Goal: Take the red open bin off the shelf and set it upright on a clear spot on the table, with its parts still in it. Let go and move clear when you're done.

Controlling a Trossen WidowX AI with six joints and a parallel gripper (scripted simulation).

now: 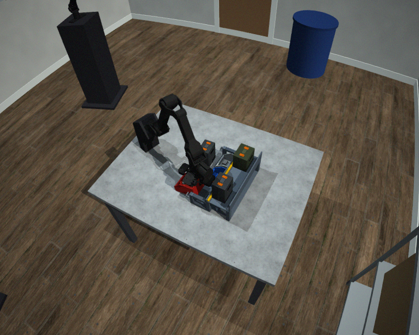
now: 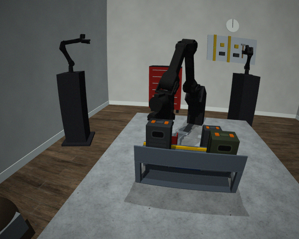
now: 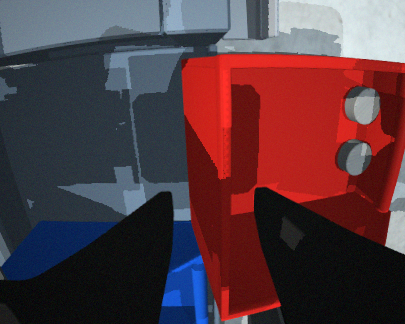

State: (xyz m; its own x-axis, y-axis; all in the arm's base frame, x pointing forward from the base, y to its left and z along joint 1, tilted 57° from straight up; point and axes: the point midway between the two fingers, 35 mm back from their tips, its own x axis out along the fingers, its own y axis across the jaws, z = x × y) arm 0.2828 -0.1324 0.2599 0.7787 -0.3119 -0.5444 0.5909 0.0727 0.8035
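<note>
Right now my hand is 70 mm above the red open bin, 60 mm past it and 20 mm to the right of it. From my hand the other things lie so: yellow rail (140 mm ahead, 70 mm to the left, 10 mm below); grey bin (190 mm to the left, 140 mm ahead, 80 mm below); blue bin (110 mm ahead, 80 mm to the left, 80 mm below).
</note>
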